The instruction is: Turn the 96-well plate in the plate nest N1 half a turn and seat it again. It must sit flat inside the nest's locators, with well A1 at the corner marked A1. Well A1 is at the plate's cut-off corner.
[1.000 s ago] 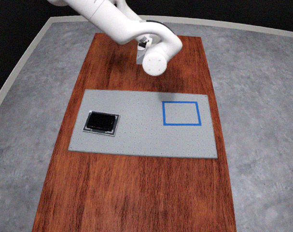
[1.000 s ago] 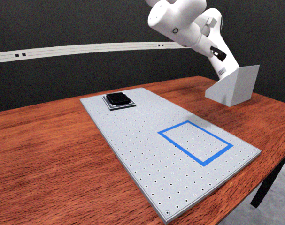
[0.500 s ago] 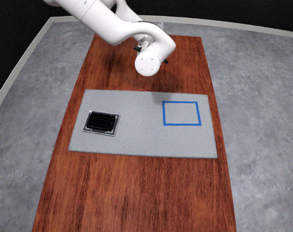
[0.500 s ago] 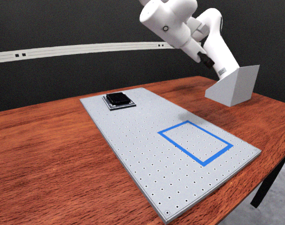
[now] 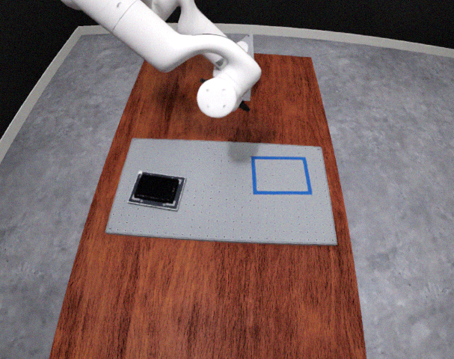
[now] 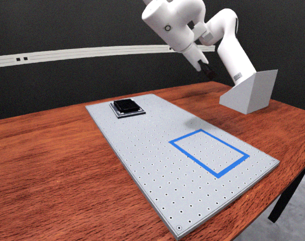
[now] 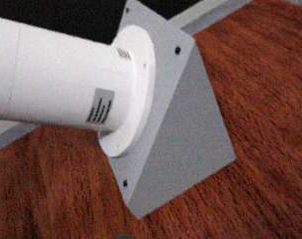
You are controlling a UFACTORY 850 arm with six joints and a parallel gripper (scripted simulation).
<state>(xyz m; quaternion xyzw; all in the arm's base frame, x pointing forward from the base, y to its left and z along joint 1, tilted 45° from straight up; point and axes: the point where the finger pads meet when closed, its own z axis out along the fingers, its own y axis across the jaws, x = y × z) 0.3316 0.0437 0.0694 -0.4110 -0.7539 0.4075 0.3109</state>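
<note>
Now: the black 96-well plate 24 cm ahead of my hand, 22 cm to the right of it and 17 cm below it. Round my hand: dark plate nest N1: 24 cm ahead, 22 cm to the right, 18 cm below.
</note>
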